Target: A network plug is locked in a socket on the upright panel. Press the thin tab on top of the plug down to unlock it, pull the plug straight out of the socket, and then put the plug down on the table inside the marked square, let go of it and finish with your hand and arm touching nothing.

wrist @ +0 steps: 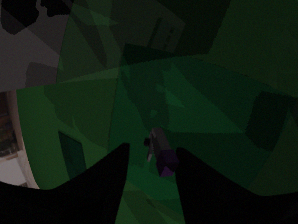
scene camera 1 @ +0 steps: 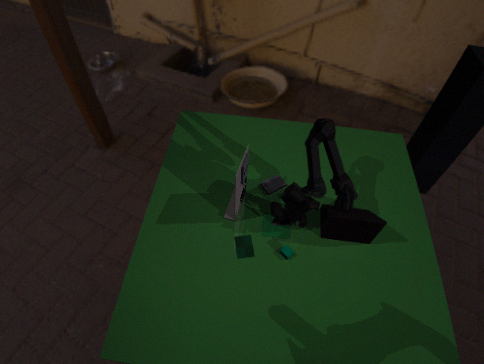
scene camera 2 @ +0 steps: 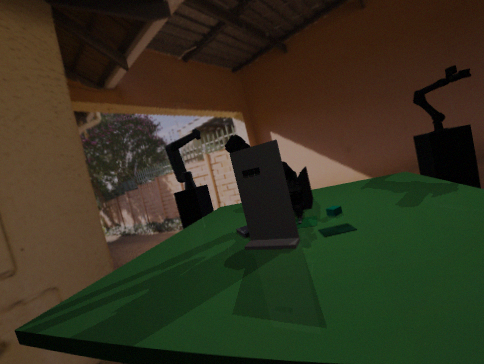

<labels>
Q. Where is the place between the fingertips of my gripper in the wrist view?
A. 152, 151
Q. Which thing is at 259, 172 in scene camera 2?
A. An upright panel.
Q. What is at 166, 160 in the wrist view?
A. A plug.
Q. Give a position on an upright panel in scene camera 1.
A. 232, 210
</labels>
